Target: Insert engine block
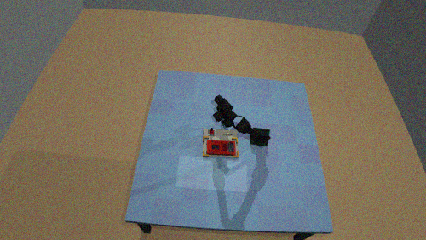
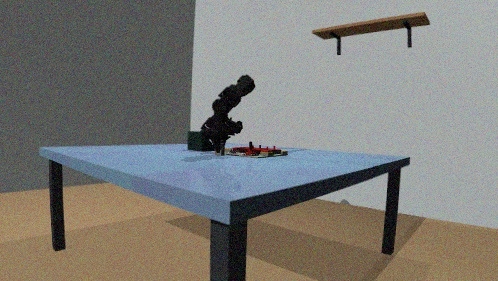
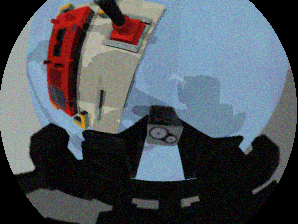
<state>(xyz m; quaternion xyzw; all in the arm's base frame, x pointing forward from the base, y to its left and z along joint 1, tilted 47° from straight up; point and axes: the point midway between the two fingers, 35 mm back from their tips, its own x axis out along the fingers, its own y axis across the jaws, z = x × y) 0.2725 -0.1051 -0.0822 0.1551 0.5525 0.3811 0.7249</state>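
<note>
The engine block lies 1 cm above my gripper tip.
</note>
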